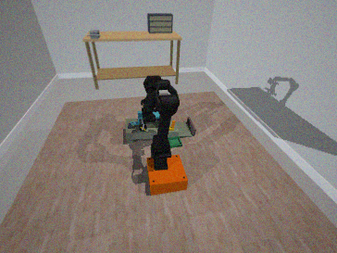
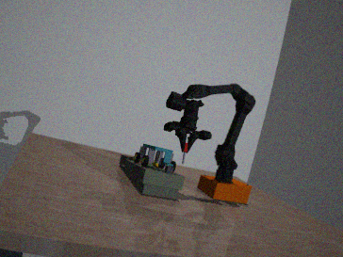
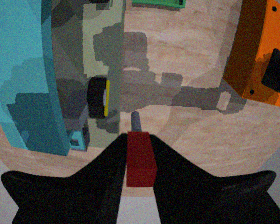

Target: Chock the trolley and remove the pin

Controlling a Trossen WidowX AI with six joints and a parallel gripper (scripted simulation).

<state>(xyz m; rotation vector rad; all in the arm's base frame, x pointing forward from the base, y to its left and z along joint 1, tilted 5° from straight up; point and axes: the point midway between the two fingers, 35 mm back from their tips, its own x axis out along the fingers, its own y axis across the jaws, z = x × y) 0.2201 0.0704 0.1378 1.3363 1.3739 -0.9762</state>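
Right now my gripper tip is 10 mm past the green tray, 160 mm to the left of it and 170 mm above it. From my gripper tip the other things lie so: red-headed stop pin (right at my gripper tip); then grey-green ramp (100 mm ahead, 40 mm to the right, 120 mm below); then blue trolley (100 mm ahead, 40 mm to the right, 50 mm below).
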